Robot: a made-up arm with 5 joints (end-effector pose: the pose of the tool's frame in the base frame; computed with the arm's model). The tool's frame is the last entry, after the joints.
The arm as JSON. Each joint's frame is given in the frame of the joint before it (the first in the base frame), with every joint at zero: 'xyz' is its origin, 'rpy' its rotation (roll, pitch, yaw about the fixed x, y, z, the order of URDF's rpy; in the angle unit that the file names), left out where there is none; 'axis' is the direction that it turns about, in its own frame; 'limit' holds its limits. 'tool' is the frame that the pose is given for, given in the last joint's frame.
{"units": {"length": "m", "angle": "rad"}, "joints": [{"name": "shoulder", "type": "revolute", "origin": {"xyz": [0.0, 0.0, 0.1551], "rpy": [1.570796, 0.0, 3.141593]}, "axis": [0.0, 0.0, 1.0], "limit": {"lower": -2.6, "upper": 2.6}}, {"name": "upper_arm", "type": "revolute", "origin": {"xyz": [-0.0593, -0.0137, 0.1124], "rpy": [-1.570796, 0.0, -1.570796]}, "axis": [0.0, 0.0, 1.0], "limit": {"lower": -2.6, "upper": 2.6}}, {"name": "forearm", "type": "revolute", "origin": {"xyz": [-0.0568, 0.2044, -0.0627], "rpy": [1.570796, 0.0, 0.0]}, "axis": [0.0, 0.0, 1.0], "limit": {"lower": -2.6, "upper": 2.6}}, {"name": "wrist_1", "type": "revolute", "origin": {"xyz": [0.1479, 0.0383, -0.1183], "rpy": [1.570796, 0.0, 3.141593]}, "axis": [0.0, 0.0, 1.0], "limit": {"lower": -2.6, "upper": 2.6}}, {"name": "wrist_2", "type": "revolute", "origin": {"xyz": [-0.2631, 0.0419, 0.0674], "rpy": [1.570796, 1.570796, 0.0]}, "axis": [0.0, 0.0, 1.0], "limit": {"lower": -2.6, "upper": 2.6}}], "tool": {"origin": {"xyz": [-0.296, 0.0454, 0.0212], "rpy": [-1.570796, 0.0, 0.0]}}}
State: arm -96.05 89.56 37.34 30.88 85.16
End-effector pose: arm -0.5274 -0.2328 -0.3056 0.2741 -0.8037 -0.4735 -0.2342
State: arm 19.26 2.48 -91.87 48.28 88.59
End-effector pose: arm 0.6026 -0.6159 -0.1257 0.1403 -0.4015 -0.9018 0.0763
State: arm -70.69 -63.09 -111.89 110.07 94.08
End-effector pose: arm 0.8142 -0.2103 0.0255 0.0191 -0.3862 -0.5156 -0.7646
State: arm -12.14 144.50 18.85 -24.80 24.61
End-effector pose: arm -0.4463 0.1002 0.3430 0.4750 -0.8657 -0.1417 -0.0694
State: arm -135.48 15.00 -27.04 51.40 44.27
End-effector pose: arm 0.2173 -0.6440 0.3895 0.2203 0.3203 0.8141 0.4315
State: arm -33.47 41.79 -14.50 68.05 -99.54
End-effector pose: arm 0.0657 -0.1745 0.3284 0.5450 -0.2974 0.2078 -0.7559
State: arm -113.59 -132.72 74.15 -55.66 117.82
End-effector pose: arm 0.0048 0.0584 -0.1727 0.4502 0.8090 -0.1520 0.3459
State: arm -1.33 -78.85 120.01 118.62 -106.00
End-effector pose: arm -0.0281 -0.0731 -0.1538 0.3914 -0.7903 0.2918 0.3702
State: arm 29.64 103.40 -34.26 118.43 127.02
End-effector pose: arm 0.4499 0.4400 0.7348 0.4445 0.2183 -0.0635 -0.8664
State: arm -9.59 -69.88 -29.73 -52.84 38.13
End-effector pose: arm 0.0175 0.5446 0.0016 0.3210 0.8127 -0.4194 -0.2459
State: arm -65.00 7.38 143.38 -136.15 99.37
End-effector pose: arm 0.2637 0.1511 0.4364 0.3128 0.0042 -0.0942 -0.9451
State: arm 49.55 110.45 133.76 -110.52 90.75
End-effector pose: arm -0.0029 0.1535 -0.2057 0.2543 -0.8103 -0.4394 -0.2928
